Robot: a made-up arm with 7 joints.
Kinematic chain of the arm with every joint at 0, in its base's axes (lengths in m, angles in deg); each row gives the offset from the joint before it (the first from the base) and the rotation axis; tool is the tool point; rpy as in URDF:
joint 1: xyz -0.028 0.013 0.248 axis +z
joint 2: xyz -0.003 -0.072 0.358 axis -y
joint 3: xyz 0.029 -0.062 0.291 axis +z
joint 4: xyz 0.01 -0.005 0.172 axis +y
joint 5: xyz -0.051 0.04 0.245 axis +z
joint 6: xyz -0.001 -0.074 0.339 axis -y
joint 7: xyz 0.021 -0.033 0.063 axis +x
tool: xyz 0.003 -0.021 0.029 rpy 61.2 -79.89 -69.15
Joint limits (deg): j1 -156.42..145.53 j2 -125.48..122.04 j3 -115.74..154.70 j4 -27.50..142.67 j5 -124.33..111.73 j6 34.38..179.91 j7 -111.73..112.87
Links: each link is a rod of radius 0.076 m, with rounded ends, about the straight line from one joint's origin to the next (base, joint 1, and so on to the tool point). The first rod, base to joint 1, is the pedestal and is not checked.
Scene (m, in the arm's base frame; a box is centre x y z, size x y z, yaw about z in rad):
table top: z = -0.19
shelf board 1: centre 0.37 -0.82 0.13 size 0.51 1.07 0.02 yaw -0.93
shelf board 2: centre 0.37 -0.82 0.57 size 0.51 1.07 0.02 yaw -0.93
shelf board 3: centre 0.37 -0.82 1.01 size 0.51 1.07 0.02 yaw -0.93
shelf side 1: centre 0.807 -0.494 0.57 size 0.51 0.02 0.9 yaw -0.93
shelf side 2: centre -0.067 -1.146 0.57 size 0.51 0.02 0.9 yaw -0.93
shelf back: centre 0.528 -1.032 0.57 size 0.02 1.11 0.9 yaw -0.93
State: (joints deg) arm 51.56 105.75 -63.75 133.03 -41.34 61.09 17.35
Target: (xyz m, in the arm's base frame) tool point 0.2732 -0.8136 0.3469
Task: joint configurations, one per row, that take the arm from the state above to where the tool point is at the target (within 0.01 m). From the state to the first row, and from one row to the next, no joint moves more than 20 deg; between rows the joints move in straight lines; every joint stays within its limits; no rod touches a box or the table.
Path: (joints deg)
1: 49.65 107.17 -59.34 134.64 -23.07 69.06 20.00
2: 47.74 108.60 -54.93 136.24 -4.80 77.03 22.65
3: 45.83 110.02 -50.52 137.85 13.47 85.00 25.30
4: 43.92 111.45 -46.11 139.46 31.74 92.97 27.95
5: 42.02 112.87 -41.70 141.06 50.01 100.94 30.59
6: 40.11 114.29 -37.28 142.67 68.28 108.91 33.24
7: 30.23 111.48 -56.60 142.67 53.93 96.88 33.60
8: 20.34 108.67 -75.92 142.67 39.57 84.85 33.95
9: 10.46 105.86 -95.23 142.67 25.22 72.81 34.30
10: 0.58 103.04 -114.55 142.67 10.86 60.78 34.65
11: 14.68 109.38 -107.36 131.54 -5.36 61.20 29.34
12: 28.78 115.71 -100.18 120.41 -21.59 61.63 24.02
13: 42.88 122.04 -92.99 109.28 -37.81 62.06 18.70

